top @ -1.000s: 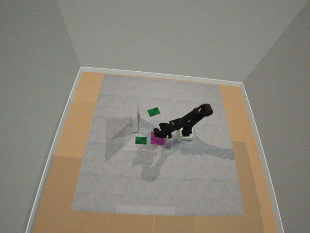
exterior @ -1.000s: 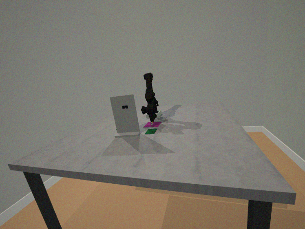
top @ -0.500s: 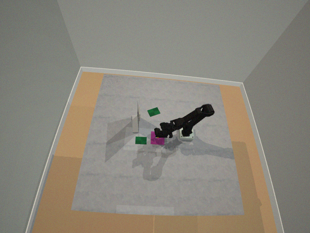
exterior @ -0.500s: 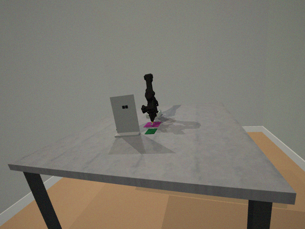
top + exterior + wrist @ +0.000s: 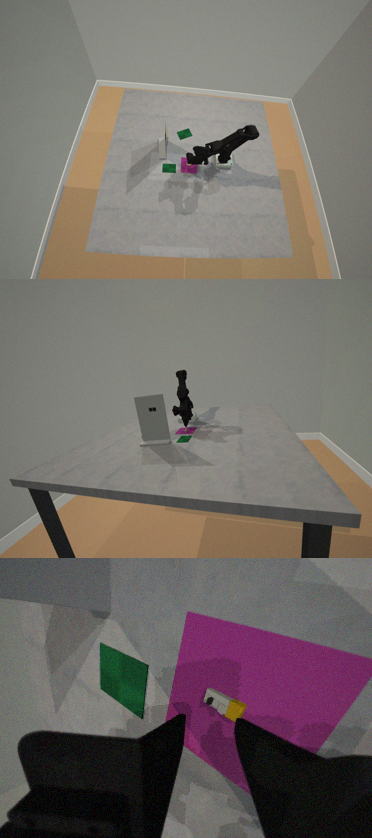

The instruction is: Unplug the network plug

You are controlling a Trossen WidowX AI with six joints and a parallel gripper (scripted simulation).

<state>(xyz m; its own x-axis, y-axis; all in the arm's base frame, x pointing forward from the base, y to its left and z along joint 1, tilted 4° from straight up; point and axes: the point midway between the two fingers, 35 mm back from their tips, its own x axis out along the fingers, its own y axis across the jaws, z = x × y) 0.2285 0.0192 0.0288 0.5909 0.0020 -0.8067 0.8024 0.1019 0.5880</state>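
Now: gripper tip 3 cm above the magenta marked square. The rest, counted from my gripper tip: upright grey panel (17 cm ahead, 14 cm to the right, 9 cm above).
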